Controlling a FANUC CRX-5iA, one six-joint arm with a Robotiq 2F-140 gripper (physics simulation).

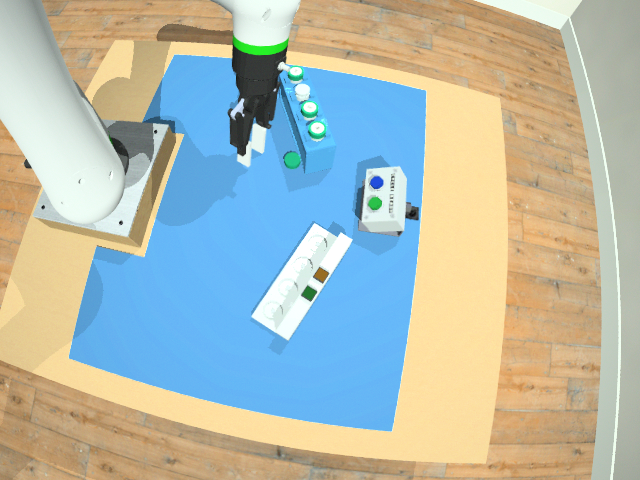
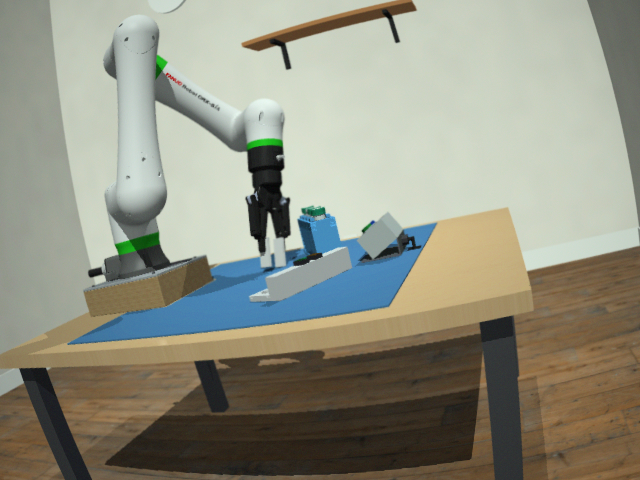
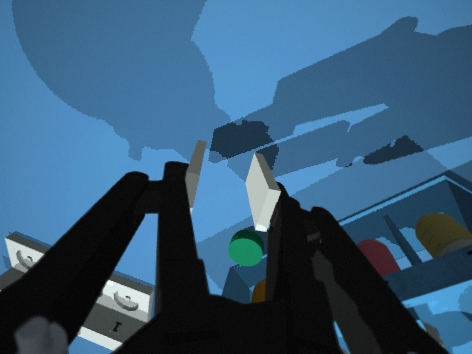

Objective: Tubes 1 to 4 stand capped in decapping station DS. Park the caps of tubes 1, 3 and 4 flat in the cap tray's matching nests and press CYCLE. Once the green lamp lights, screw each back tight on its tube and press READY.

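Frame: origin at the arm's base, x back, y right, z up, level; centimetres.
Seen in the pictures: gripper, fingertip midpoint: (image 1: 250,156) (image 2: 273,266) (image 3: 226,163); arm's base, origin of the base link: (image 2: 144,271).
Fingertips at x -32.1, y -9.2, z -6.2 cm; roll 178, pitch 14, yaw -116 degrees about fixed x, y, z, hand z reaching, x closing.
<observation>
Offsets run from my fingertips to a thing's top centre. "pt": to the spot under its first point.
Blue station DS {dx -10.4, dy -8.7, dz +9.6 cm} (image 1: 319,156) (image 2: 324,238) (image 3: 416,286) holds four tubes in a row. Three have green-ringed caps {dx -7.3, dy -15.8, dz +11.4 cm} (image 1: 295,73) {dx -11.5, dy -6.3, dz +11.5 cm} (image 1: 309,109) {dx -13.5, dy -1.6, dz +11.4 cm} (image 1: 316,130); the second from the back has a white cap {pt dx -9.4, dy -10.4, dz +11.2 cm} (image 1: 302,91). Tube numbers are unreadable. My gripper (image 1: 251,147) (image 2: 272,254) (image 3: 226,163) is partly open and empty, pointing down over the mat on the robot-base side of the station. The white cap tray {dx -14.3, dy +25.2, dz +4.6 cm} (image 1: 293,316) (image 2: 310,274) (image 3: 132,325) has four empty nests; its green lamp {dx -15.9, dy +28.2, dz +4.6 cm} (image 1: 309,293) and amber lamp {dx -17.7, dy +24.6, dz +4.6 cm} (image 1: 321,274) look dark.
A loose green disc {dx -9.0, dy +0.0, dz +0.7 cm} (image 1: 292,160) (image 3: 246,249) sits beside the station's near end, close to my fingers. A tilted grey box {dx -28.5, dy +7.8, dz +7.7 cm} (image 1: 382,222) (image 2: 378,238) with a blue button {dx -26.4, dy +5.5, dz +6.8 cm} (image 1: 376,182) and a green button {dx -26.3, dy +10.0, dz +6.8 cm} (image 1: 374,203) stands right of the tray.
</observation>
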